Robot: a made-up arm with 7 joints.
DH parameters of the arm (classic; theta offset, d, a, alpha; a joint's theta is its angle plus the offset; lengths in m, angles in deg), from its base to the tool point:
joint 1: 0 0.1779 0 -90
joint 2: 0 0 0 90
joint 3: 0 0.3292 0.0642 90
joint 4: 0 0 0.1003 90
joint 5: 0 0.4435 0 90
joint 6: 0 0 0.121 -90
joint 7: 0 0.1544 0 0
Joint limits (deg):
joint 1: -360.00..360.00
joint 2: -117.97..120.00
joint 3: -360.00..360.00
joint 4: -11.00..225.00
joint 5: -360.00..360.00
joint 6: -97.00..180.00
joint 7: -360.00..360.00
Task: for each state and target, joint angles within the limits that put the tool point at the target. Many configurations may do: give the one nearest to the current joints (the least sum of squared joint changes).
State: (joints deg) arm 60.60 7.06 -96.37 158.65 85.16 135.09 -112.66
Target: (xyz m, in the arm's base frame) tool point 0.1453 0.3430 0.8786
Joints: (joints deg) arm 71.81 13.65 -90.34 170.77 91.21 132.58 -112.66
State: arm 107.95 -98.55 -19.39 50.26 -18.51 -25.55 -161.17
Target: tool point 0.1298 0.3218 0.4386
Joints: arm 106.50 -75.44 -38.88 7.17 -12.30 -14.55 -161.17
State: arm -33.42 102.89 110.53 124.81 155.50 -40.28 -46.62
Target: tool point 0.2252 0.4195 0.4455
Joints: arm -7.98 83.53 124.47 84.14 165.54 -48.40 -46.62
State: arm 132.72 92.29 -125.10 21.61 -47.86 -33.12 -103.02
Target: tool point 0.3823 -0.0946 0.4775
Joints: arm 104.07 75.52 -146.70 20.94 -40.14 -18.94 -103.02
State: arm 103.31 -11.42 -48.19 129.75 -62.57 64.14 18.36
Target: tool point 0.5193 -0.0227 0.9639
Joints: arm 113.02 -25.83 -67.44 131.33 -65.99 54.28 18.36
